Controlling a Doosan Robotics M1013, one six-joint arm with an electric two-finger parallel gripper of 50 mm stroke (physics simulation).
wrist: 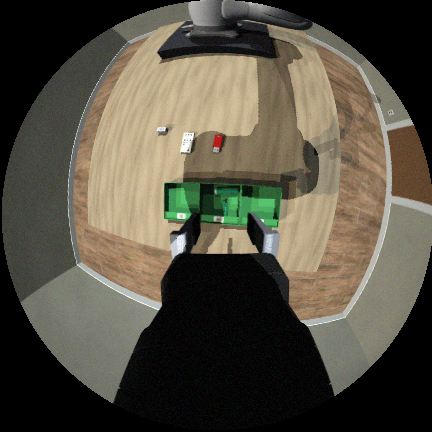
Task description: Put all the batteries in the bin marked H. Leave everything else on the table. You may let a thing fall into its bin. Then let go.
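Places are measured from the arm's base along level axes (x ahead, y left, z up), in centimetres.
Pixels of known places: gripper, fingertip midpoint: (223, 222); arm's base at its link origin: (215, 29).
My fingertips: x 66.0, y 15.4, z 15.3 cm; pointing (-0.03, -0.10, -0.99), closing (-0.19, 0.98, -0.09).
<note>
For each thing: its top centre in the pictures, then the offset to it from my fingertips. Level surfaces: height alone.
- green three-part bin unit at its top centre: (218, 203) dx +0.1, dy -2.2, dz -14.9 cm
- white label at its top centre: (218, 219) dx +3.4, dy -1.7, dz -15.3 cm
- small grey-white block at its top centre: (160, 128) dx -15.5, dy -19.9, dz -17.3 cm
- white domino at its top centre: (186, 141) dx -12.4, dy -12.5, dz -18.1 cm
- red USB stick at its top centre: (216, 142) dx -12.9, dy -5.3, dz -18.1 cm
- table at its surface level: dz -18.8 cm
The green three-part bin unit (198, 200) stands on the table ahead of the fingers. Two green batteries lie in its middle compartment: one battery (227, 190) lies crosswise near the far wall, the other battery (225, 207) lies lengthwise, closer to the label side. The middle compartment has a white label (218, 219) whose letter is too small to read here. My gripper (223, 222) is open wide and empty, above and on the near side of the bins, with nothing between its fingers.
A small grey-white block (162, 130), a white domino (187, 143) and a red USB stick (218, 143) lie on the table (135, 165) beyond the bins. The black robot base (215, 47) is at the far edge. The arm's shadow falls across the table.
</note>
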